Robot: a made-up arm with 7 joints.
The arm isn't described. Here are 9 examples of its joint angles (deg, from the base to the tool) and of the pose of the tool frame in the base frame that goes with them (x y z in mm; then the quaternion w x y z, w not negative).
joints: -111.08 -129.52 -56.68 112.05 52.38 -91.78 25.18
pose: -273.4 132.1 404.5 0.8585 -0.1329 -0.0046 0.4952
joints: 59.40 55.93 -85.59 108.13 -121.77 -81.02 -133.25
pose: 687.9 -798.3 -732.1 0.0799 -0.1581 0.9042 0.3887
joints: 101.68 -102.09 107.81 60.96 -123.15 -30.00 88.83
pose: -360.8 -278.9 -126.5 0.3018 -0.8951 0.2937 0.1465
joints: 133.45 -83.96 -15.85 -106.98 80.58 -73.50 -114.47
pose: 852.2 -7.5 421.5 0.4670 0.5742 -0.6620 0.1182
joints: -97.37 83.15 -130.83 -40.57 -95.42 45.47 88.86
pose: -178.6 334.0 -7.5 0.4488 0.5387 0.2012 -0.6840
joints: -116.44 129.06 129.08 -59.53 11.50 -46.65 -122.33
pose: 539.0 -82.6 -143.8 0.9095 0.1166 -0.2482 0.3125
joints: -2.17 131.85 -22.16 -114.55 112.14 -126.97 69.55
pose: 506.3 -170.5 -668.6 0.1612 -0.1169 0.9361 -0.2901
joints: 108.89 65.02 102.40 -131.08 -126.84 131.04 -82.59
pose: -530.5 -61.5 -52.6 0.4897 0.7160 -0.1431 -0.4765
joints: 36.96 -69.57 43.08 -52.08 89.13 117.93 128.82
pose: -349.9 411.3 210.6 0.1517 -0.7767 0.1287 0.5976
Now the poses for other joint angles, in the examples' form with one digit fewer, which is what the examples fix.
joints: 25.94 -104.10 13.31 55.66 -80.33 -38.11 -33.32
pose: 84 -968 817 0.361 -0.306 0.875 0.105
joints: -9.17 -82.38 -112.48 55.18 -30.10 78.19 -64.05
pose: 971 -56 -146 0.780 -0.085 0.129 0.606
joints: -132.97 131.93 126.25 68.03 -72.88 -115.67 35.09
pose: -113 420 362 0.528 -0.436 0.729 0.016
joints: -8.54 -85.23 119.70 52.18 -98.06 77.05 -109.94
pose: 377 -958 391 0.875 -0.242 0.392 -0.149
